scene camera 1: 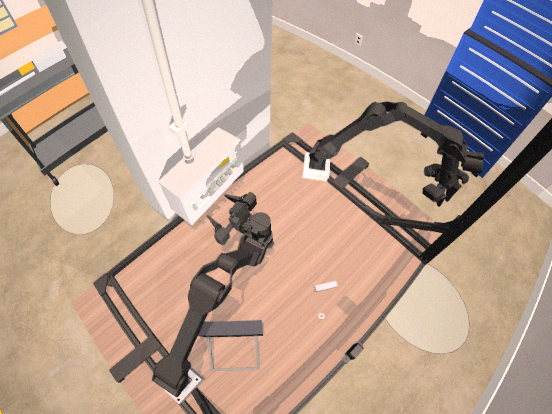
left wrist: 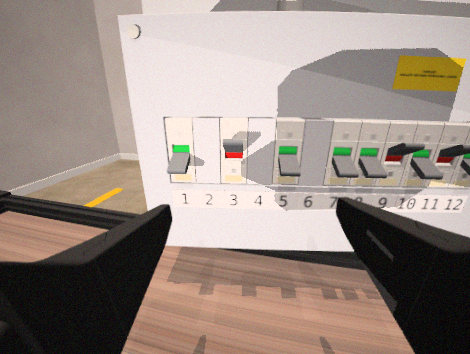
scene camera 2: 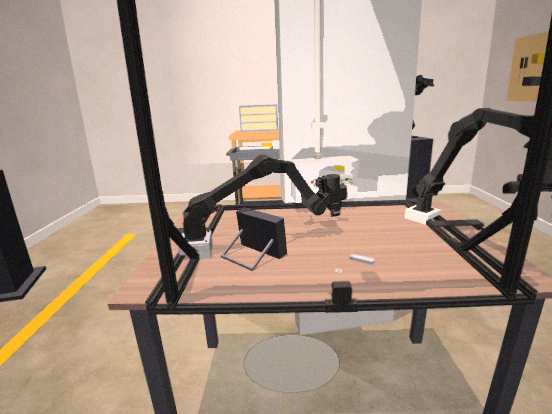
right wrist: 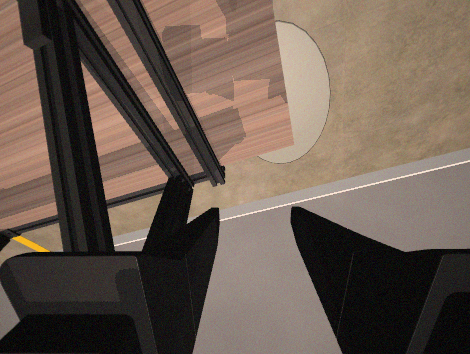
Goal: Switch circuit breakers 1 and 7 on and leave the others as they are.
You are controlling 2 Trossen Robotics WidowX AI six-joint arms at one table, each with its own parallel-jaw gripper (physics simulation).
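Places are measured from the left arm's base along level axes (x ahead, y left, z up), in metres.
Where they show: left gripper, fingertip midpoint: [scene camera 1: 215, 205] [left wrist: 252, 208] [scene camera 2: 318, 189]; right gripper, fingertip midpoint: [scene camera 1: 442, 203] [scene camera 2: 544, 220] [right wrist: 254, 214]; left arm's base, origin of the base link: [scene camera 1: 177, 380] [scene camera 2: 195, 237]; right arm's base, origin of the base link: [scene camera 1: 317, 163] [scene camera 2: 423, 209].
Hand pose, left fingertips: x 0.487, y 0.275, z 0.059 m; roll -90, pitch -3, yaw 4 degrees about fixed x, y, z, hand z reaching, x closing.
Each offset is from my left fingertips to the centre of the thing. "spot": to the spot under its first point.
The white breaker panel [scene camera 1: 200, 160] [scene camera 2: 300, 167] [left wrist: 210, 75] stands at the table's back edge. In the left wrist view, breaker 1 {spot: 0.053 m back, 0.038 m left, 0.012 m up} [left wrist: 179, 163] and breaker 7 {spot: 0.063 m ahead, 0.043 m left, 0.012 m up} [left wrist: 345, 166] show green, levers down. Breakers 5 {spot: 0.025 m ahead, 0.041 m left, 0.012 m up} [left wrist: 289, 165], 8 [left wrist: 373, 166] and 10 {spot: 0.121 m ahead, 0.046 m left, 0.012 m up} [left wrist: 426, 168] also show green, levers down. Breakers 3 {spot: 0.014 m back, 0.037 m left, 0.025 m up} [left wrist: 233, 146], 9 [left wrist: 401, 149] and 11 {spot: 0.136 m ahead, 0.045 m left, 0.025 m up} [left wrist: 455, 151] show red, levers up. Breaker 12 is cut off at the right, with green visible. My left gripper [scene camera 1: 218, 207] [left wrist: 252, 208] is wide open and empty before the panel. My right gripper [right wrist: 254, 214] is partly open and empty, beyond the table's right side.
A dark tilted panel on a wire stand [scene camera 1: 231, 328] [scene camera 2: 261, 233] stands near the left arm's base. A small pale bar {0.038 m ahead, 0.430 m right, 0.111 m down} [scene camera 1: 326, 286] [scene camera 2: 361, 259] and a small ring {0.050 m back, 0.478 m right, 0.116 m down} [scene camera 1: 321, 313] [scene camera 2: 338, 268] lie on the table. Black frame rails edge the table.
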